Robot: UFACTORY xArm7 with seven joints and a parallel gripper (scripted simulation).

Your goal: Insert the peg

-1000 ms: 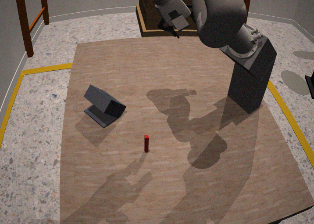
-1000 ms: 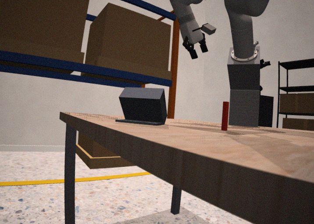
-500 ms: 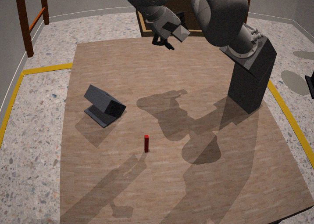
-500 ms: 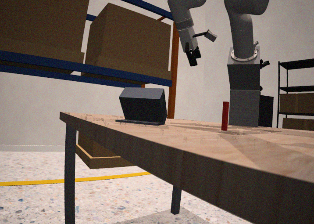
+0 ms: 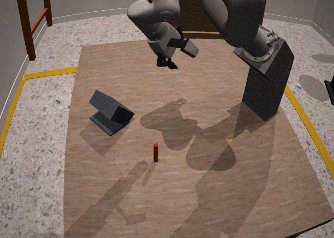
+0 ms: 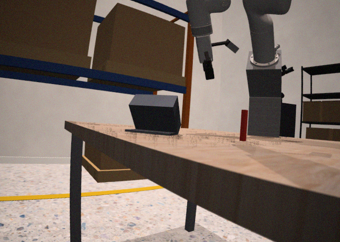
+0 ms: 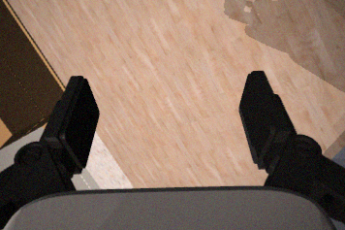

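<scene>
The red peg lies 27 cm to the left of my hand, 20 cm below it and 1 cm behind it.
</scene>
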